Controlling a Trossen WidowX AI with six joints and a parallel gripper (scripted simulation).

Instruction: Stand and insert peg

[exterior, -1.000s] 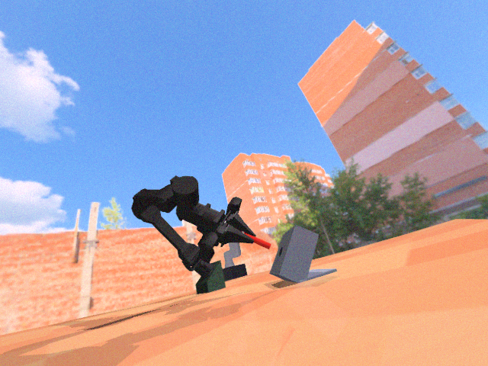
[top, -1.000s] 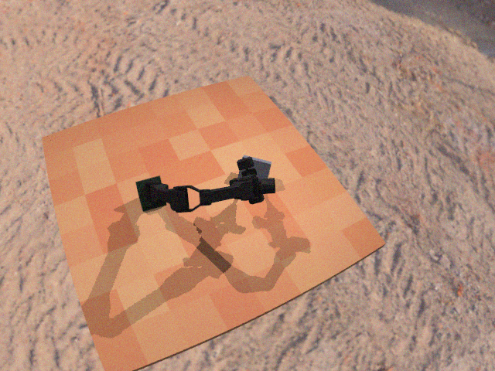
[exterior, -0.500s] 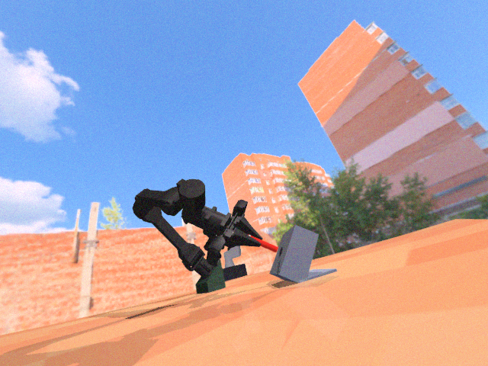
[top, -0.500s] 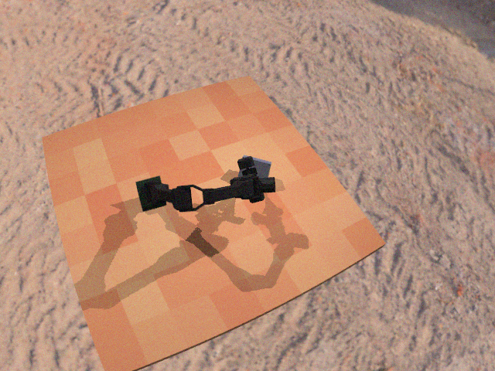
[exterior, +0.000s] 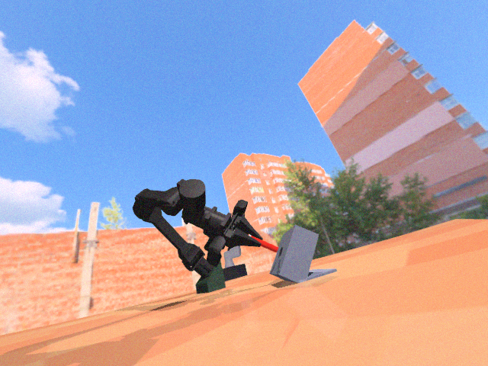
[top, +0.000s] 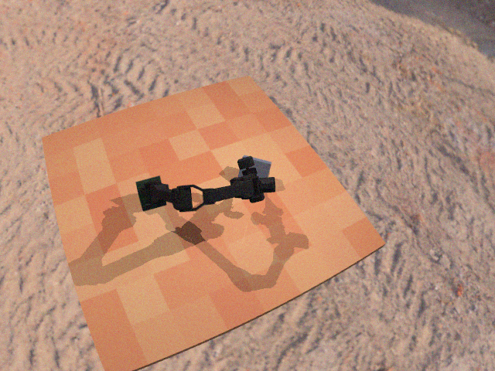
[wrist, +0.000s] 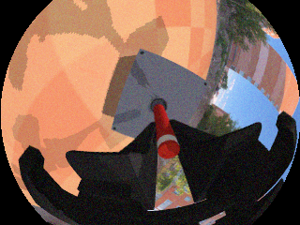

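Right now my gripper tip is 50 mm short of the grey sloped panel, 40 mm to the right of it and 50 mm above it. The rest, counted from my gripper tip: red peg: 10 mm behind, 10 mm to the right, 10 mm above.
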